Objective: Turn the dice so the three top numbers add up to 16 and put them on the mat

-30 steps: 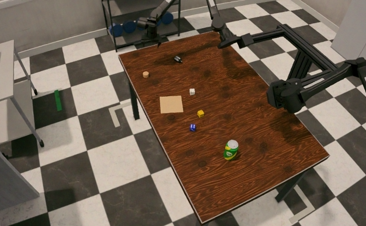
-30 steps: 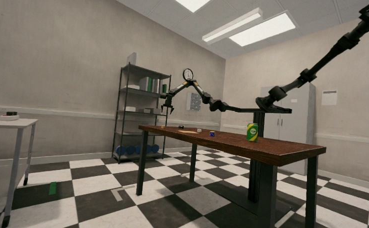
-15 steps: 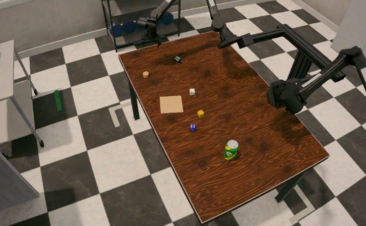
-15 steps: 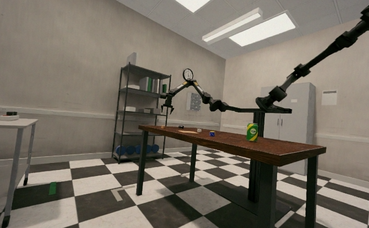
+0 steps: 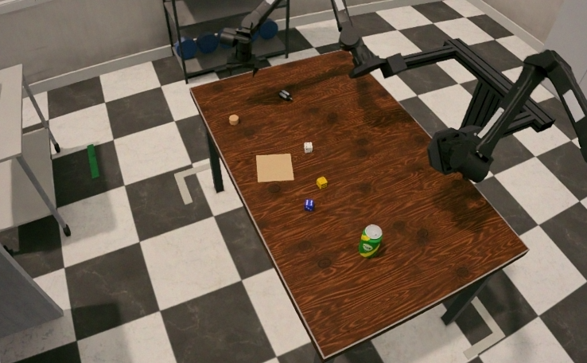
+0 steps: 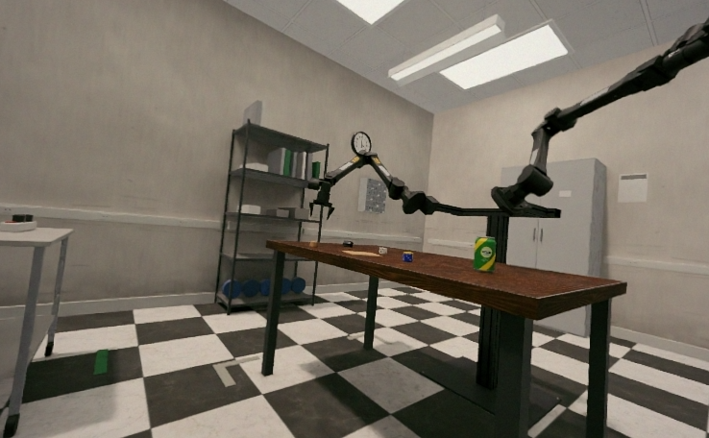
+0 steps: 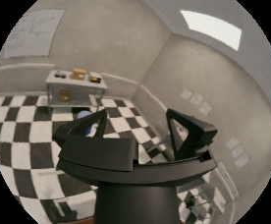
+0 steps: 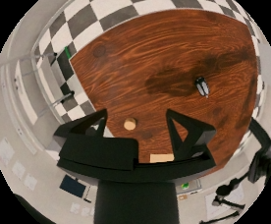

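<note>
My right hand is 670 mm to the right of the blue die, 150 mm above it and 10 mm short of it. The rest, counted from my right hand: yellow die 590 mm to the left, 150 mm below, 90 mm behind; then tan mat 430 mm to the left, 160 mm below, 40 mm ahead; then white die 400 mm to the left, 150 mm below, 130 mm behind.
</note>
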